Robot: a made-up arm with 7 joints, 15 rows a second.
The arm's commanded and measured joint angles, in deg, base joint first. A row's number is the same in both.
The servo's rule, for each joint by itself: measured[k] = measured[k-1] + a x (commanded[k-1-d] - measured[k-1]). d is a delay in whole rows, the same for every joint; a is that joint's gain. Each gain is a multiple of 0.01, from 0.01 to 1. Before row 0 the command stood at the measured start. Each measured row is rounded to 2 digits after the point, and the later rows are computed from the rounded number. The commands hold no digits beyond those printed.
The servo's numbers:
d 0
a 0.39 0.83 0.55 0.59 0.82 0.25 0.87
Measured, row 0: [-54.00 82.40 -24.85 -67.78 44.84 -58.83 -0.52]
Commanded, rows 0 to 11: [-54.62 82.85 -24.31 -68.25 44.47 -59.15 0.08]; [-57.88 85.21 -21.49 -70.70 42.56 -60.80 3.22]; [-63.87 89.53 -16.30 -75.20 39.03 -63.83 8.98]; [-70.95 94.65 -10.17 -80.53 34.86 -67.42 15.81]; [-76.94 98.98 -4.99 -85.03 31.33 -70.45 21.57]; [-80.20 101.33 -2.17 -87.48 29.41 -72.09 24.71]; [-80.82 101.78 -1.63 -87.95 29.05 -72.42 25.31]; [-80.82 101.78 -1.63 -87.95 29.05 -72.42 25.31]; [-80.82 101.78 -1.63 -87.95 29.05 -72.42 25.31]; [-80.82 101.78 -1.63 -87.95 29.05 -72.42 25.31]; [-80.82 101.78 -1.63 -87.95 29.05 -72.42 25.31]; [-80.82 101.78 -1.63 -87.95 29.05 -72.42 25.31]
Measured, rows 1 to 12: [-54.24 82.77 -24.55 -68.06 44.54 -58.91 0.00]; [-55.66 84.80 -22.87 -69.62 42.92 -59.38 2.80]; [-58.86 88.73 -19.26 -72.91 39.73 -60.49 8.18]; [-63.58 93.64 -14.26 -77.41 35.74 -62.22 14.82]; [-68.79 98.07 -9.16 -81.91 32.12 -64.28 20.69]; [-73.24 100.78 -5.32 -85.20 29.90 -66.23 24.19]; [-76.20 101.61 -3.29 -86.82 29.20 -67.78 25.16]; [-78.00 101.75 -2.38 -87.49 29.08 -68.94 25.29]; [-79.10 101.77 -1.97 -87.76 29.06 -69.81 25.31]; [-79.77 101.78 -1.78 -87.87 29.05 -70.46 25.31]; [-80.18 101.78 -1.70 -87.92 29.05 -70.95 25.31]; [-80.43 101.78 -1.66 -87.94 29.05 -71.32 25.31]
